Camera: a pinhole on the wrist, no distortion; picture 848 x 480 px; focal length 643.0 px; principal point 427.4 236.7 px. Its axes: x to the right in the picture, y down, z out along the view. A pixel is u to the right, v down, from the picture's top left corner.
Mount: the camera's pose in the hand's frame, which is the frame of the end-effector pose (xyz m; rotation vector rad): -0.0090 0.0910 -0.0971 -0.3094 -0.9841 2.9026
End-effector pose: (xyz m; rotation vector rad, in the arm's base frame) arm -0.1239 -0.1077 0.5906 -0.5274 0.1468 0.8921
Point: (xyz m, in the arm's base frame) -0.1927 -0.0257 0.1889
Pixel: behind the camera
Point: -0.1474 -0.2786 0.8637
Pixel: 652.0 326.4
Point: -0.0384 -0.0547 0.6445
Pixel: 19.4 306.6
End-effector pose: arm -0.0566 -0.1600 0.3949 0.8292 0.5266 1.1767
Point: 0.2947 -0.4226 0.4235
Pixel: 436.6 208.5
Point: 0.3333 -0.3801 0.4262
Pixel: 373.4 209.7
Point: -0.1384 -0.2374 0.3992
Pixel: outside the picture
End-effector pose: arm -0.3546 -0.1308 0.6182 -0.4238 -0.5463 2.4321
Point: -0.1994 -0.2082 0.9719
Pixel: 582.4 237.4
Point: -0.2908 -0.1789 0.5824
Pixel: 727.0 389.6
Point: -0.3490 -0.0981 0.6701
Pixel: 232.7 356.1
